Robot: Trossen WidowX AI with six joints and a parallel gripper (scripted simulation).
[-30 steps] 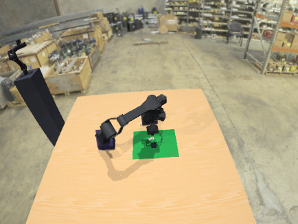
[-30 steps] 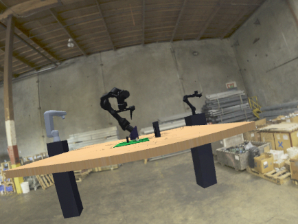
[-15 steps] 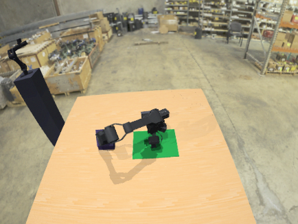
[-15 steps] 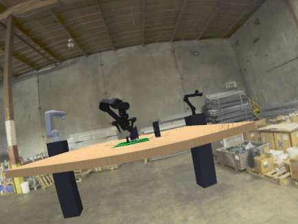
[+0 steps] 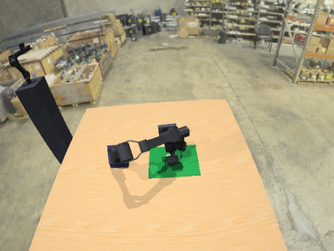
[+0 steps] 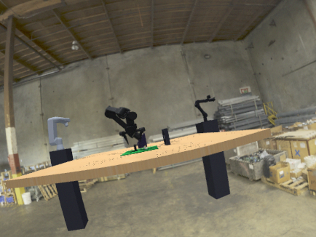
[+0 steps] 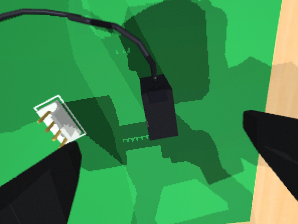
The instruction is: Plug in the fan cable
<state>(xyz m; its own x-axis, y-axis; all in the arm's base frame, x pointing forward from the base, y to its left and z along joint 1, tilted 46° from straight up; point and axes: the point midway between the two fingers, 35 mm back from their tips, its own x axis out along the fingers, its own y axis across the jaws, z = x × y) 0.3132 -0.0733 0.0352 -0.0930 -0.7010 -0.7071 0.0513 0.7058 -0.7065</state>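
My gripper tip is now 4 cm above the black fan plug. Also, from my gripper tip: green board (7 cm below, 3 cm to the left, 2 cm ahead); four-pin header (7 cm to the left, 6 cm below); black fan (22 cm to the left, 2 cm ahead).
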